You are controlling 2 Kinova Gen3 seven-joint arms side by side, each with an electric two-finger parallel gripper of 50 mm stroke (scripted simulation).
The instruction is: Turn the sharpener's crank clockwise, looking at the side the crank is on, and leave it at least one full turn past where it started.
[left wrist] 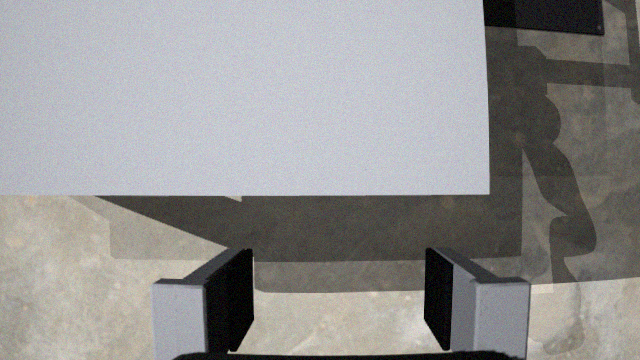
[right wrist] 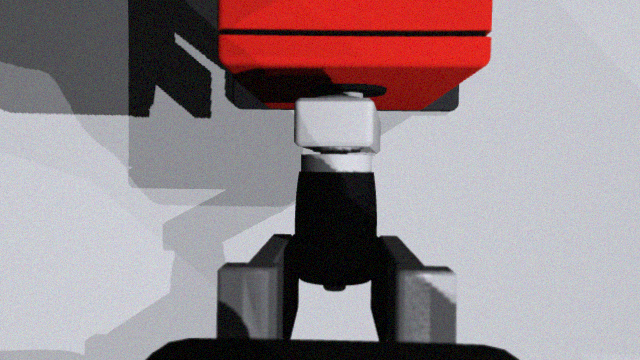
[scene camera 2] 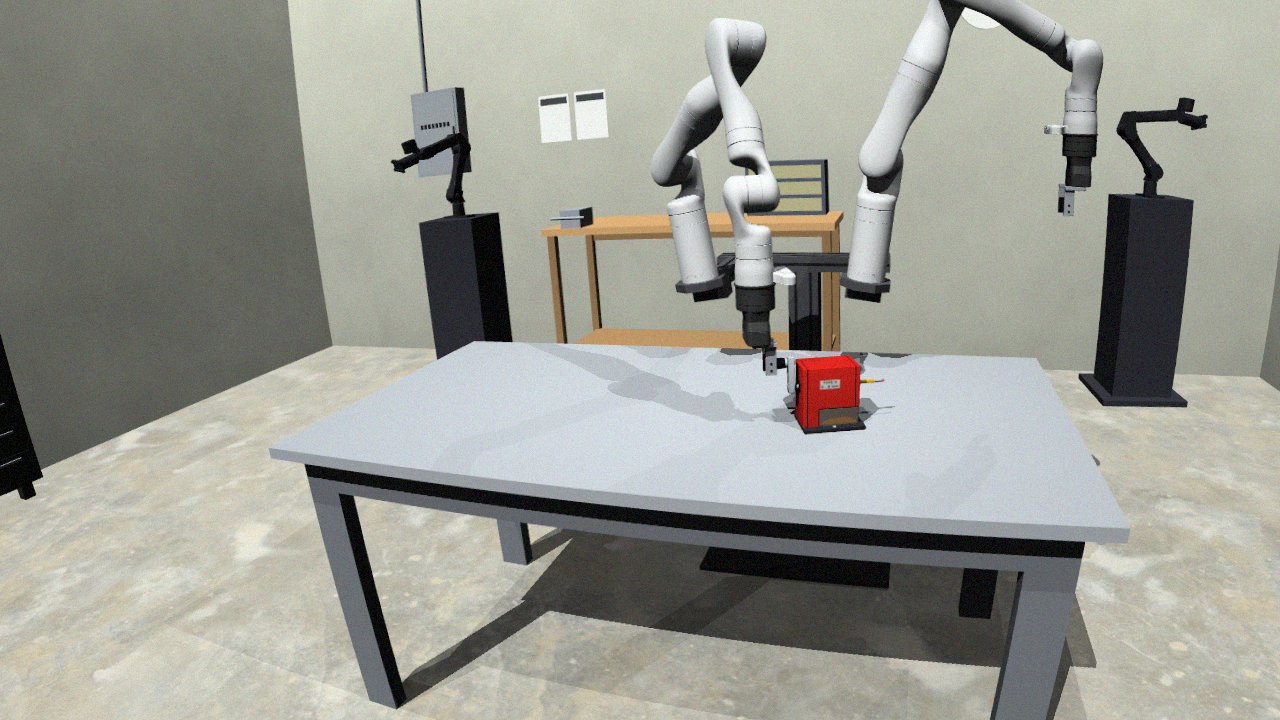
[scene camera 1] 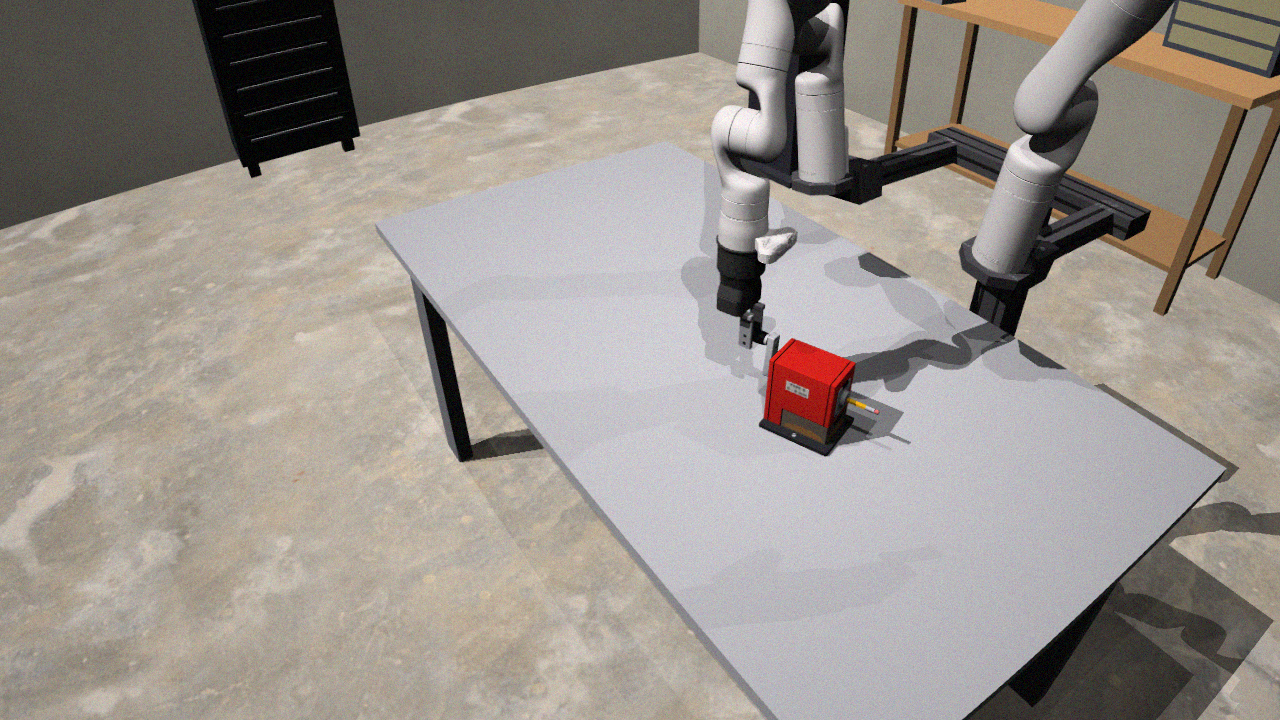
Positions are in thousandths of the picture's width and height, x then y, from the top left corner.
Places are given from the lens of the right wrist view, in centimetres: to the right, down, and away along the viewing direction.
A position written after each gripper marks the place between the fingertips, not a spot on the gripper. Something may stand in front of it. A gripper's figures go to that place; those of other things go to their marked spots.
right gripper (right wrist: 523,754): 0, 3, 19
black knob (right wrist: 526,579): 0, 1, 16
